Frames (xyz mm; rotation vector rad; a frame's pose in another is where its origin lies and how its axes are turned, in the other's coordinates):
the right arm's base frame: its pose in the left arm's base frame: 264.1 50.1 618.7 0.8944 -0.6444 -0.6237
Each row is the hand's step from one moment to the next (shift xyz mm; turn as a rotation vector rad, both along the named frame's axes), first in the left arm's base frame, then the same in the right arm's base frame.
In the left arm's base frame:
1: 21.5 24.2 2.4 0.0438 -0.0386 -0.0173
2: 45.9 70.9 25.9 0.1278 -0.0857 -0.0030
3: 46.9 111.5 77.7 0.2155 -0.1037 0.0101
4: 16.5 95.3 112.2 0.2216 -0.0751 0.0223
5: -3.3 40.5 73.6 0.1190 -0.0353 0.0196
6: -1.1 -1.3 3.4 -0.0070 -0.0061 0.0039
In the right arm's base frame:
1: -2.9 18.4 -26.6 0.0521 -0.0237 -0.0208
2: -15.1 66.1 -56.6 0.1440 -0.0159 -0.0519
3: -31.2 129.8 -53.3 0.2171 0.0057 -0.1007
4: -30.9 144.7 -6.8 0.2034 0.0312 -0.1137
5: -13.6 81.3 16.8 0.1074 0.0256 -0.0600
6: 1.0 2.0 3.0 0.0008 -0.0011 0.0100

